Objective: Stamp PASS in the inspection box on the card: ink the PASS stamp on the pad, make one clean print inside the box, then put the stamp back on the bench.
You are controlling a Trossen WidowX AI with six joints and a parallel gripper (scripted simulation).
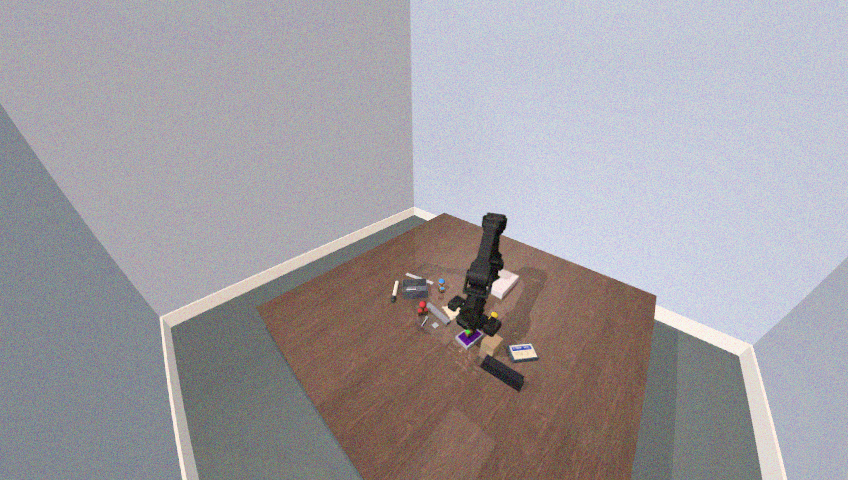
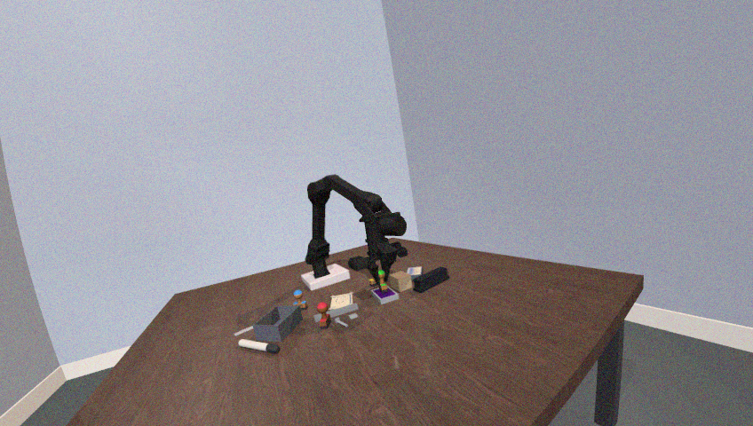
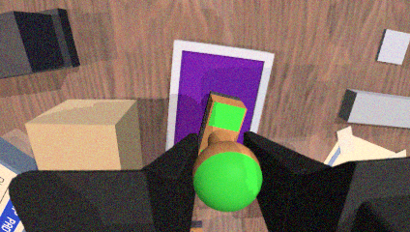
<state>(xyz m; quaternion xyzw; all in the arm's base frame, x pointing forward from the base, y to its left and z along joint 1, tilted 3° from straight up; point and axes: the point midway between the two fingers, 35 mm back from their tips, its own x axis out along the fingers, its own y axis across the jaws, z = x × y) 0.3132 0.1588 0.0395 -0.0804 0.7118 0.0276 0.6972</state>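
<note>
Now: gripper tip 4 cm above the ink pad. The rest, counted from my gripper tip: cardboard box (8 cm to the left, 3 cm behind, 2 cm below); green-knobbed stamp (right at my gripper tip); yellow stamp (12 cm behind, 3 cm below, 1 cm to the left).
</note>
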